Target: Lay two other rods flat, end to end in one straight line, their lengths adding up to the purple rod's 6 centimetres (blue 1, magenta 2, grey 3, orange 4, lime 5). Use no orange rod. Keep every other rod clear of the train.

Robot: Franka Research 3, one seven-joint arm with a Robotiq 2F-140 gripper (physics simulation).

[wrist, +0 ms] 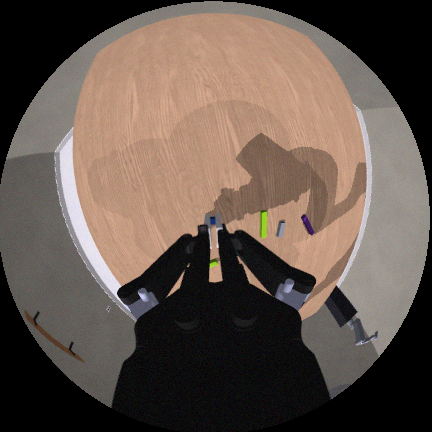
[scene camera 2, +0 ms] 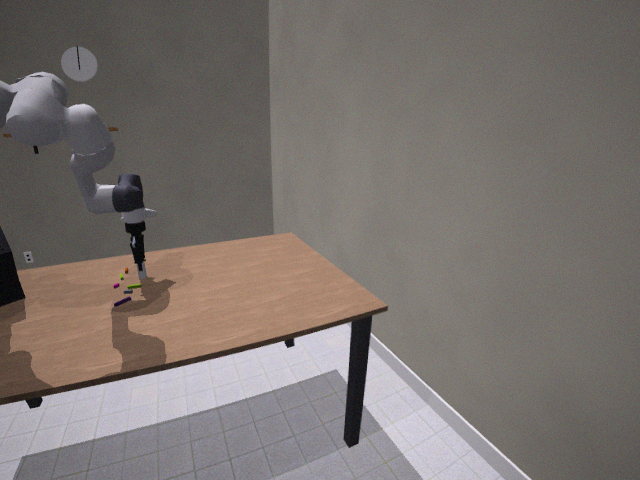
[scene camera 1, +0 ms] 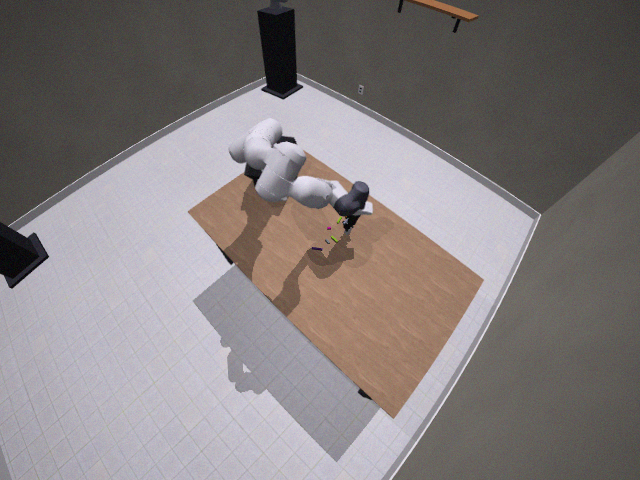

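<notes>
My gripper (scene camera 1: 348,231) (scene camera 2: 142,274) (wrist: 212,220) is shut on the small blue rod (wrist: 213,220), which shows between the fingertips in the wrist view. The fingertips are low over the table. A lime rod (scene camera 1: 334,239) (scene camera 2: 134,286) (wrist: 263,224) lies beside the gripper, and the short grey rod (scene camera 1: 327,241) (scene camera 2: 128,291) (wrist: 281,229) lies between it and the purple rod (scene camera 1: 316,249) (scene camera 2: 122,301) (wrist: 307,225). A second lime rod (scene camera 1: 339,220) (scene camera 2: 121,276) (wrist: 214,263) shows partly between the finger linkages in the wrist view. The magenta rod (scene camera 1: 328,228) (scene camera 2: 116,285) lies apart from the others.
An orange rod (scene camera 2: 126,270) lies behind the second lime rod in scene camera 2. The rods lie on a brown wooden table (scene camera 1: 392,310) (scene camera 2: 232,299) (wrist: 150,75). The arm reaches over the table from its base, and its shadow falls near the rods.
</notes>
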